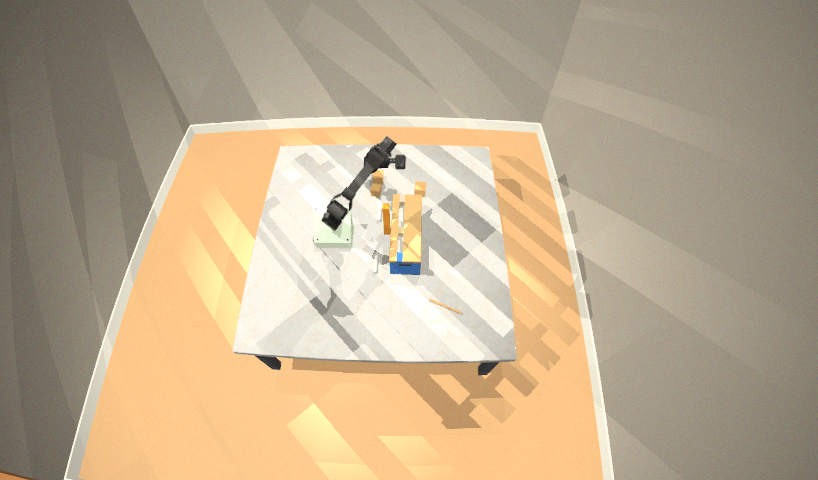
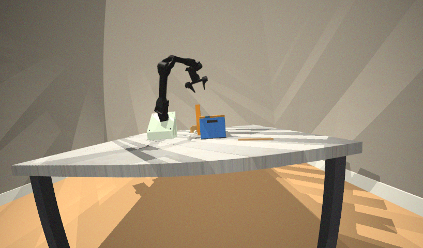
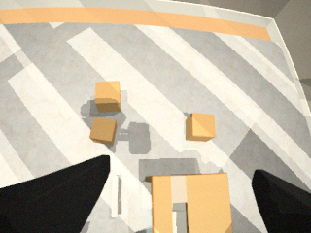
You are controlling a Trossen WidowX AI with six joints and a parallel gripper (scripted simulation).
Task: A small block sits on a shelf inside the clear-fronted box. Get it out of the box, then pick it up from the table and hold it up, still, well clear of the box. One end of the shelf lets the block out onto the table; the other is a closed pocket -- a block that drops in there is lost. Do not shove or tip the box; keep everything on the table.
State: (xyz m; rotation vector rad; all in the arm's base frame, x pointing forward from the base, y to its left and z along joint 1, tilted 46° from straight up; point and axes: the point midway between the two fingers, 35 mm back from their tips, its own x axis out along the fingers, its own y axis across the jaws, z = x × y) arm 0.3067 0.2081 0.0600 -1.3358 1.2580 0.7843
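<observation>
The box lies 28 cm below my gripper tip, 20 cm to the right of it and 1 cm ahead of it. From my gripper tip the other things lie so: thin wooden stick 58 cm to the right, 34 cm below, 18 cm ahead.
</observation>
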